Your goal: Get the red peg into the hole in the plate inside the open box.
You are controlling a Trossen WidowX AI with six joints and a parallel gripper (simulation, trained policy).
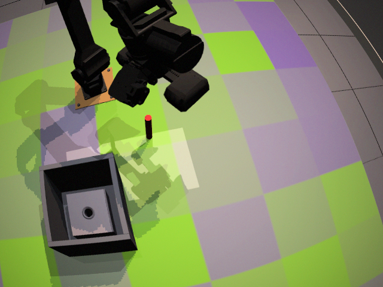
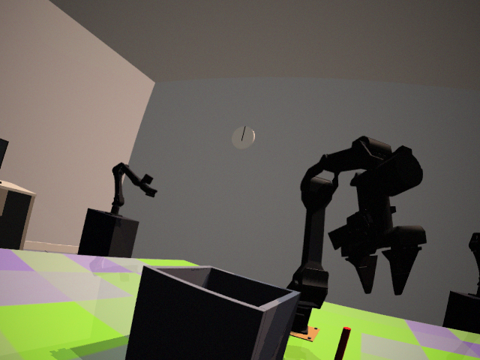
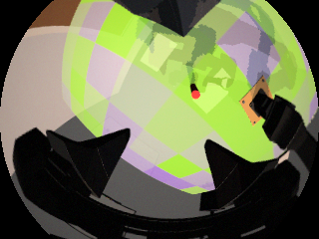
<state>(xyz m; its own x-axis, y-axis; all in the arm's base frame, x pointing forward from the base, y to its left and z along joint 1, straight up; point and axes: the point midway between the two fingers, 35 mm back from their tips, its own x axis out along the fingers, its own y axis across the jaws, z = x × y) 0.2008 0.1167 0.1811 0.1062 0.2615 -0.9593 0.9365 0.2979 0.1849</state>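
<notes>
The red peg is 11 cm below my gripper tip, 4 cm to the right of it and 1 cm behind it. Round my gripper tip: plate: 23 cm to the right, 12 cm ahead, 10 cm below.
</notes>
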